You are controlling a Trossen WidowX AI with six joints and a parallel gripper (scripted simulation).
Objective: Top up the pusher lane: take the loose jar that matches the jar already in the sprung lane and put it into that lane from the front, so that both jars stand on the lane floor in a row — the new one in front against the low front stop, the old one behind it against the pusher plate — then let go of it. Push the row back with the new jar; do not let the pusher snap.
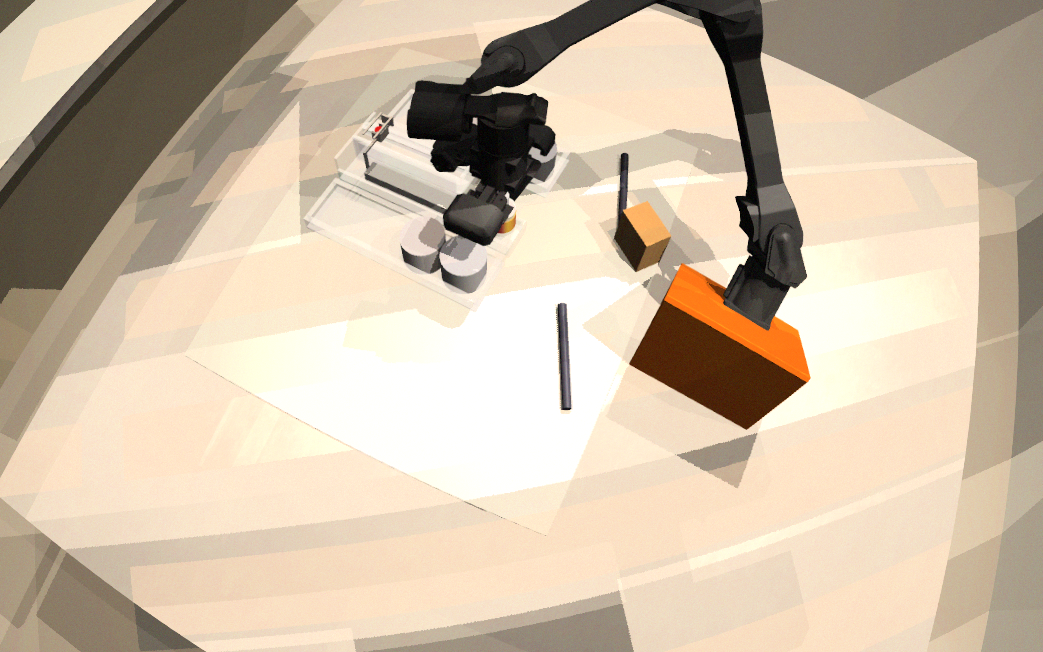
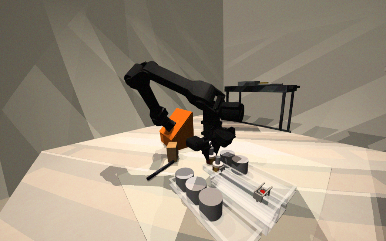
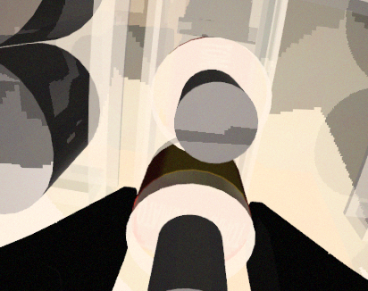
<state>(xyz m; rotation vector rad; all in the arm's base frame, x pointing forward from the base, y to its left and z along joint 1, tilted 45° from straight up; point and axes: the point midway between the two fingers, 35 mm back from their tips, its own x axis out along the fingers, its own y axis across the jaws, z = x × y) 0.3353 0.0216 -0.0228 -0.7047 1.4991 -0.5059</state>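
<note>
The clear sprung lane lies 14 cm ahead of my gripper tip, 3 cm below it and 1 cm to the right of it. From my gripper tip the other things lie so: tan block (17 cm behind, 9 cm to the right, 2 cm below); then red mark (22 cm ahead, 2 cm above, 1 cm to the right).
</note>
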